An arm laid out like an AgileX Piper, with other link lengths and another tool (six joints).
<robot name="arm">
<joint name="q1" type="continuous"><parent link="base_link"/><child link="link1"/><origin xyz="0 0 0.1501" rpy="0 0 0"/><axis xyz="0 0 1"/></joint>
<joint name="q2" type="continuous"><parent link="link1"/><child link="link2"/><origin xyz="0 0 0" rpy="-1.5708 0 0"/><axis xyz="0 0 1"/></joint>
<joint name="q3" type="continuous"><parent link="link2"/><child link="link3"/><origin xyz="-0.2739 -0.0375 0" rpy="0 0 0"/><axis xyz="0 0 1"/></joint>
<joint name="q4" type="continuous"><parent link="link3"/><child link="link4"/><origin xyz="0.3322 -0.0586 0" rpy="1.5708 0 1.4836"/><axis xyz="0 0 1"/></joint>
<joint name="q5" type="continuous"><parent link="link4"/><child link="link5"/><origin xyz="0 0 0" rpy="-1.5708 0 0"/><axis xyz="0 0 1"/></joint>
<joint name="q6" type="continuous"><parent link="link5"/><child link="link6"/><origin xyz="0 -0.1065 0" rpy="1.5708 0 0"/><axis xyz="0 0 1"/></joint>
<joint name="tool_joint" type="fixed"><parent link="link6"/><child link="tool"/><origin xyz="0.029 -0.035 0.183" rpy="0 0.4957 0.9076"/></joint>
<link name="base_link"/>
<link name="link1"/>
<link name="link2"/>
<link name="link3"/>
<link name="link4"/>
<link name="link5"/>
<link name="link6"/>
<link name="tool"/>
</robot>
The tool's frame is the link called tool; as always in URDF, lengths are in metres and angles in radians. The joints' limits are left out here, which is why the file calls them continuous.
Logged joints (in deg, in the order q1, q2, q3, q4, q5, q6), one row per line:
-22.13 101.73 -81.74 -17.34 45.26 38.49
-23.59 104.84 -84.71 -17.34 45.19 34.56
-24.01 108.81 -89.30 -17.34 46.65 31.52
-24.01 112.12 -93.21 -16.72 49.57 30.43
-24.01 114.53 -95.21 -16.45 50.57 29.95
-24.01 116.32 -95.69 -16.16 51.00 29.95
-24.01 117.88 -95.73 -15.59 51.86 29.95
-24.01 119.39 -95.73 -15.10 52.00 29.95
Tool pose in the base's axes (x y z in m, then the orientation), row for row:
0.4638 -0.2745 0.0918 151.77 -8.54 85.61
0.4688 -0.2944 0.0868 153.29 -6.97 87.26
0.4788 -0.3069 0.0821 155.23 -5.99 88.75
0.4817 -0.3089 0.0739 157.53 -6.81 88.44
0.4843 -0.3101 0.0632 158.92 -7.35 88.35
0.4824 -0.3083 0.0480 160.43 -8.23 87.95
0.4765 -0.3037 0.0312 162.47 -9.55 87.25
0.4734 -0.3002 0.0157 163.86 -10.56 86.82
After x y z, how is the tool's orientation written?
As angles about the fixed x, y, z axes (roll, pitch, yaw), in degrees.
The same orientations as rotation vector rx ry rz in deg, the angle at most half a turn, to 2 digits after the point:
120.22 107.22 36.34
118.90 110.11 33.68
118.22 113.04 31.23
120.30 114.33 30.07
121.48 115.25 29.42
123.19 115.94 29.01
125.68 116.74 28.62
127.38 117.37 28.50

